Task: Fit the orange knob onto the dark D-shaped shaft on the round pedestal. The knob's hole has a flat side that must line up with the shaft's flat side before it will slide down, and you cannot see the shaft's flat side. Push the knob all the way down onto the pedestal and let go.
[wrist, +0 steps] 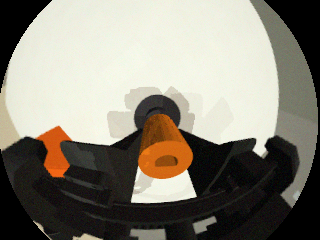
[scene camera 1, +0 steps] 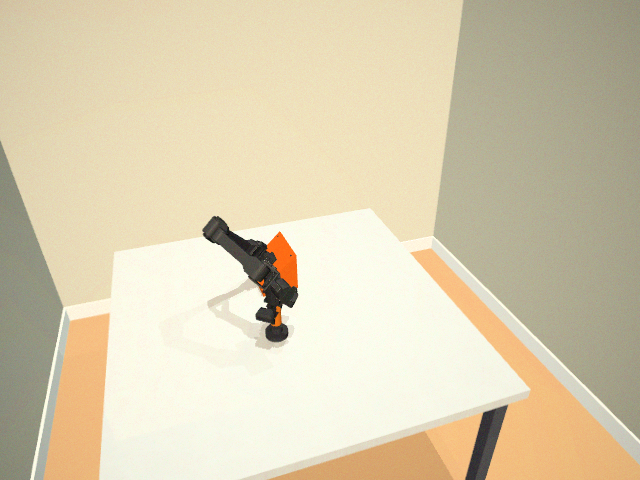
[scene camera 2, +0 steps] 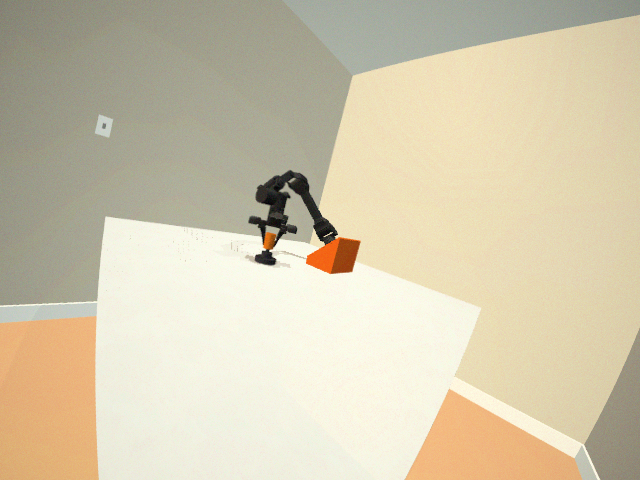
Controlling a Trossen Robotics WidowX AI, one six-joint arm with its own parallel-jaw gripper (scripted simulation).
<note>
My gripper (scene camera 2: 268, 246) carries an orange knob (wrist: 164, 154).
My gripper also shows in the wrist view (wrist: 159, 132).
</note>
